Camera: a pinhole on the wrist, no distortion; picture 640 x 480 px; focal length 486.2 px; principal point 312.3 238.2 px. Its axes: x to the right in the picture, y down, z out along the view. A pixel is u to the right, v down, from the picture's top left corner.
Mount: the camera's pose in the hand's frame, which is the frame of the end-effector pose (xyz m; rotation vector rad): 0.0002 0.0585 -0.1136 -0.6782 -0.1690 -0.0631
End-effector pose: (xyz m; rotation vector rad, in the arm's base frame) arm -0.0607 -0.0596 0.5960 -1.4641 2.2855 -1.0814
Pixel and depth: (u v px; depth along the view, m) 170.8 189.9 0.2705
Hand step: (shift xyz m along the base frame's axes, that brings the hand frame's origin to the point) -0.0366 0.1039 -0.2325
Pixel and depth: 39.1 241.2 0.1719
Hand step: -0.0596 0.1398 -0.1376
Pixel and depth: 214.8 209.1 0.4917
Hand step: -0.0180 0.1009 -0.4538
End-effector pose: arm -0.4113 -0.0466 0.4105 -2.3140 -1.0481 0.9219
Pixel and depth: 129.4 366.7 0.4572
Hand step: 0.0133 -0.4266 -0.2762
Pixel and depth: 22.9 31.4 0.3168
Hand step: -0.1740 -0.2642 -0.1217
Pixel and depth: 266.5 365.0 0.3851
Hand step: 0.0660 -0.2809 -0.2807
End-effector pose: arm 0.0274 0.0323 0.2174 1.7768 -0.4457 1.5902
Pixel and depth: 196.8 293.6 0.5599
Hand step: -0.1621 -0.5335 -0.0678
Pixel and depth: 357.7 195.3 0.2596
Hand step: -0.0636 -0.2161 0.0418
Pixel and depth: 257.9 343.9 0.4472
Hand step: -0.1799 -0.4186 0.0171
